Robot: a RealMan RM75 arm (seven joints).
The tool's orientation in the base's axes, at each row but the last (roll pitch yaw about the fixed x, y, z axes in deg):
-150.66 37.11 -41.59
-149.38 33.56 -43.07
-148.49 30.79 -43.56
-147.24 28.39 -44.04
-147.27 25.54 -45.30
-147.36 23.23 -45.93
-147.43 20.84 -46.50
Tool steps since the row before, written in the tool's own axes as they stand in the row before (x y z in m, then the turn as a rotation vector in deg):
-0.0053 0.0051 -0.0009 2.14 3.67 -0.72
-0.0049 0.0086 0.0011 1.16 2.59 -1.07
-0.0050 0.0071 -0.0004 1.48 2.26 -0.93
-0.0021 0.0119 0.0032 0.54 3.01 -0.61
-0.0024 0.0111 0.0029 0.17 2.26 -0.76
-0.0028 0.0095 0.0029 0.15 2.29 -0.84
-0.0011 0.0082 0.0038 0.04 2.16 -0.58
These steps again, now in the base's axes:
-0.0072 -0.0002 0.0018 -1.61 -3.32 -2.22
-0.0098 -0.0002 -0.0017 -1.35 -2.54 -0.97
-0.0087 -0.0004 -0.0003 -0.89 -2.49 -1.09
-0.0102 -0.0016 -0.0070 -2.03 -2.02 -1.24
-0.0096 -0.0013 -0.0066 -1.71 -1.56 -0.60
-0.0085 -0.0005 -0.0058 -1.76 -1.61 -0.54
-0.0061 -0.0006 -0.0067 -1.69 -1.32 -0.64

